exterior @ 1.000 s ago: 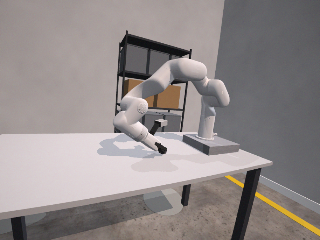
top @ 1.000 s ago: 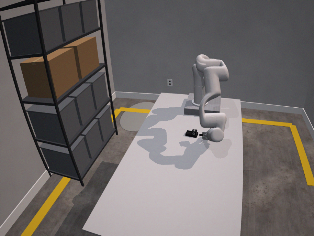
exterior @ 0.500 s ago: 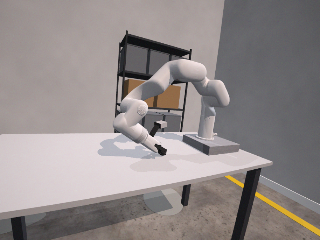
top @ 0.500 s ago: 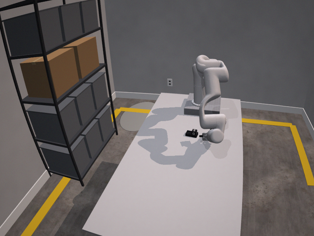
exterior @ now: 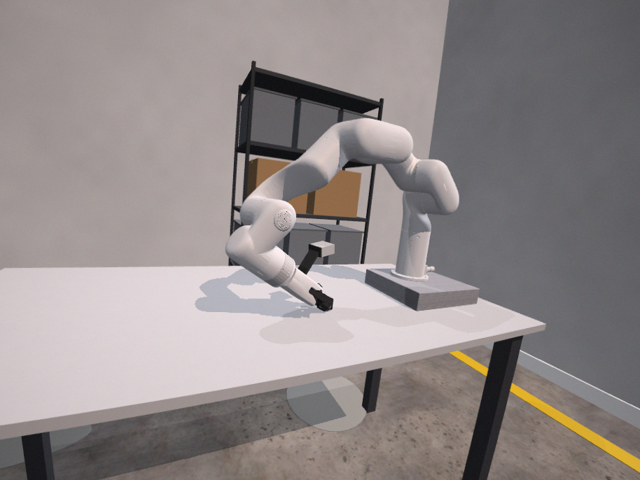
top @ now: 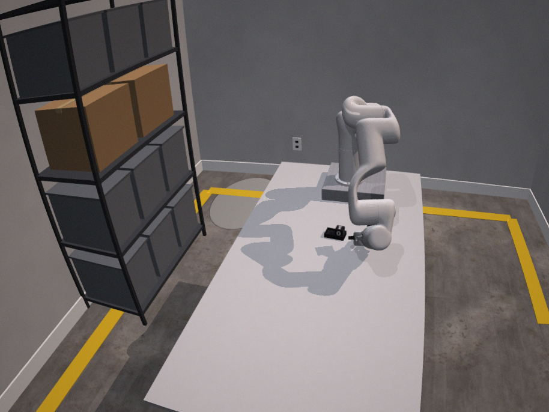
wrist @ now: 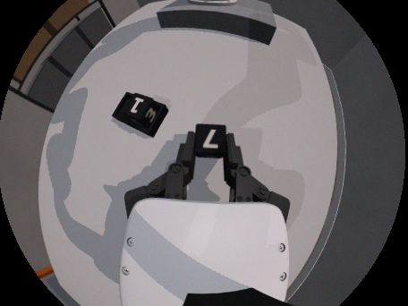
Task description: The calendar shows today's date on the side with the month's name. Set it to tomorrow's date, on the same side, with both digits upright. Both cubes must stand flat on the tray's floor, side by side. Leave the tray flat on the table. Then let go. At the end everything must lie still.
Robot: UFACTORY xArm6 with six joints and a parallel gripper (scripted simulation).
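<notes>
Right now my hand is 2 cm past the black cube and 1 cm above it.
</notes>
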